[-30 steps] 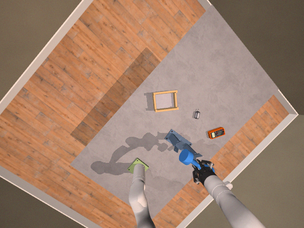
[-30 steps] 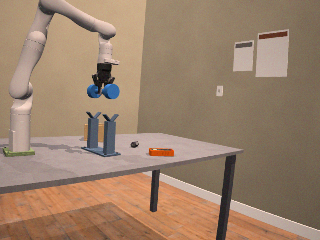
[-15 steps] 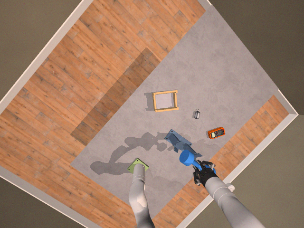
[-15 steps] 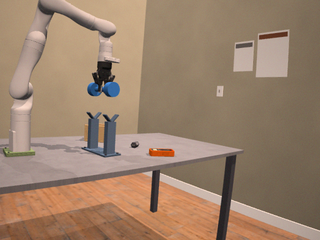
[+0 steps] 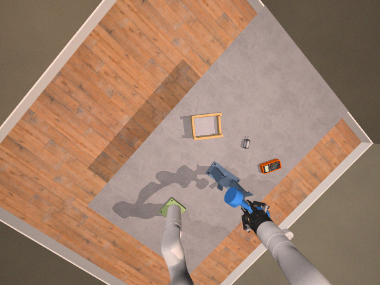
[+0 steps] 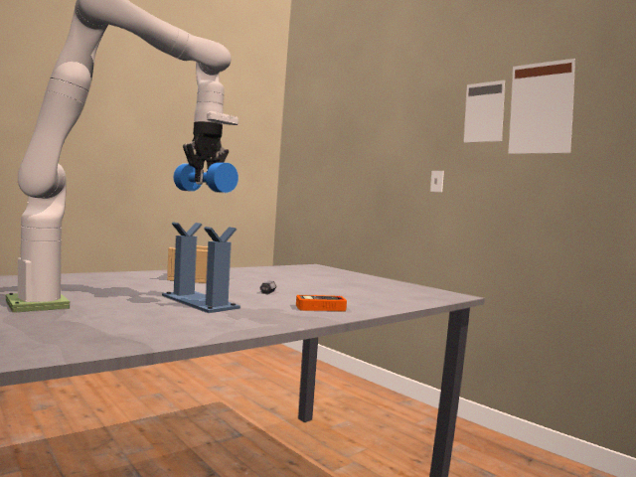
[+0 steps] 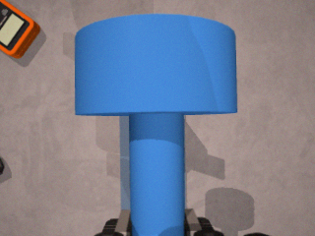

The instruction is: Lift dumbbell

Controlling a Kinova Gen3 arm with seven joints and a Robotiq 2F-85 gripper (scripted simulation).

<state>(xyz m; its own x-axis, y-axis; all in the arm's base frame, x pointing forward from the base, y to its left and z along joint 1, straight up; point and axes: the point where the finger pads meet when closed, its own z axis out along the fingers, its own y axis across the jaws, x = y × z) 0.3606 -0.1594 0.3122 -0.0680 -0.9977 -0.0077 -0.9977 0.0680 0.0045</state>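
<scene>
Right now my hand is right at the blue dumbbell. The rest, counted from my hand: dark grey object 310 mm below, 280 mm ahead; cradle 240 mm below; wooden-framed tray 290 mm to the left, 280 mm below, 220 mm ahead.
</scene>
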